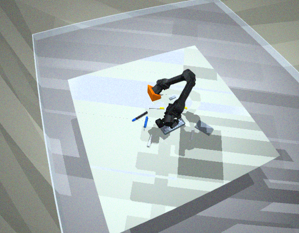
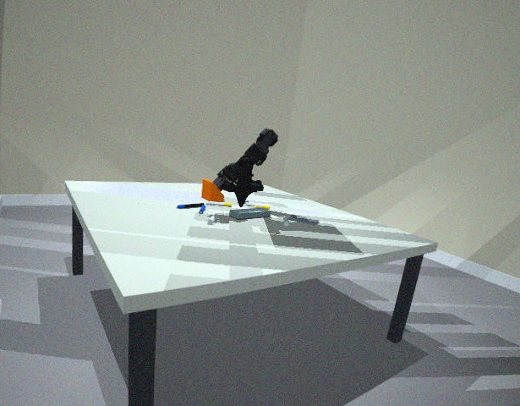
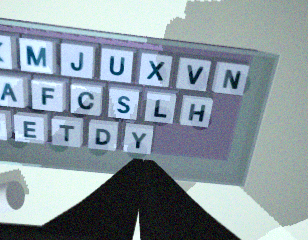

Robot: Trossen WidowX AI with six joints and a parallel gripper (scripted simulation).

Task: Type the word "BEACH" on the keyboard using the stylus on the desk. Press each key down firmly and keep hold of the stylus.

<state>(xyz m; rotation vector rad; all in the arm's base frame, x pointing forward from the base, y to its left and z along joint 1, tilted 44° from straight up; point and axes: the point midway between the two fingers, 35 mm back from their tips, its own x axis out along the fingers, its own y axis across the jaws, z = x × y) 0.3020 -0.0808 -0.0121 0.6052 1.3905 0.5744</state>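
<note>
Now: gripper tip 140 mm to the left of the blue stylus, 80 mm past it and 30 mm above it. From my gripper tip the other things lie so: grey flat pad 250 mm to the left, 140 mm ahead, 30 mm below.
</note>
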